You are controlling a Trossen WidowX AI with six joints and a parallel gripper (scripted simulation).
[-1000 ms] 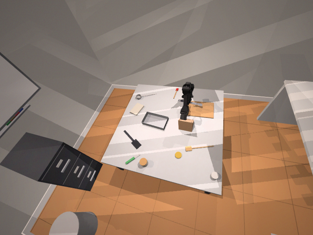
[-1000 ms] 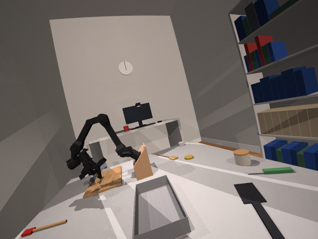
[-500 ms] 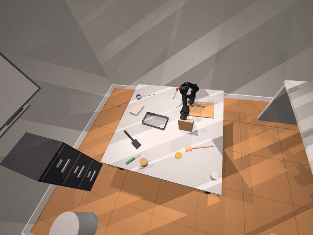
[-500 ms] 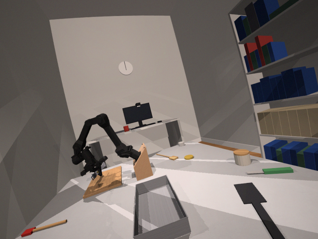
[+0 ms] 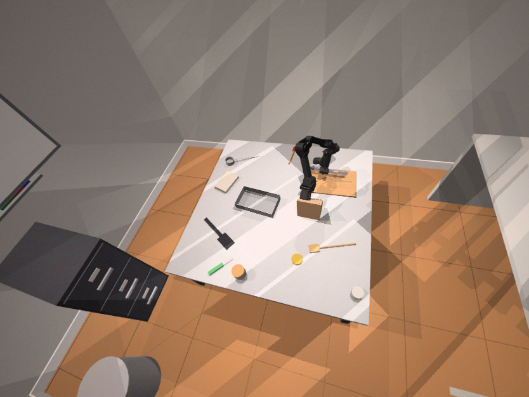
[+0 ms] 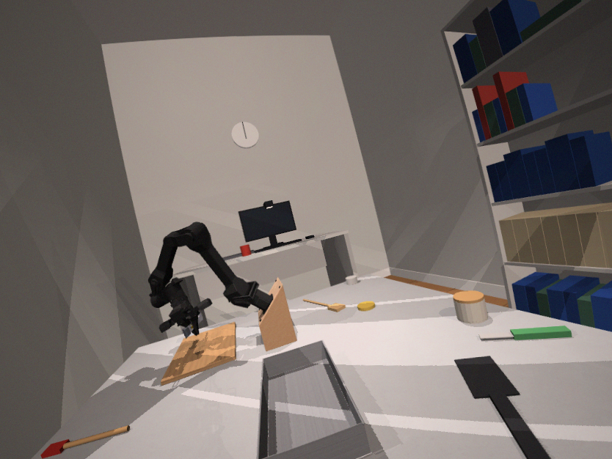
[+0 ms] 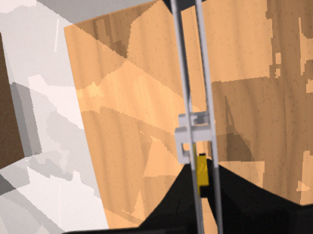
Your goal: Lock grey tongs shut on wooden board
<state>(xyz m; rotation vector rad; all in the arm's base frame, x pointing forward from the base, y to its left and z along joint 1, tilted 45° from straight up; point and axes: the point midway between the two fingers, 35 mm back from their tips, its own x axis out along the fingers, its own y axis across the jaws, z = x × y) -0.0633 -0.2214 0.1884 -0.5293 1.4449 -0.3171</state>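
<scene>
My gripper tip is 70 mm past the wooden board, 10 mm to the left of it and 80 mm above it. The rest, counted from my gripper tip: red spatula 300 mm ahead, 240 mm to the right, 80 mm below; then roasting tin 420 mm ahead, 320 mm to the left, 60 mm below; then yellow disc 20 mm ahead, 650 mm to the left, 80 mm below.
</scene>
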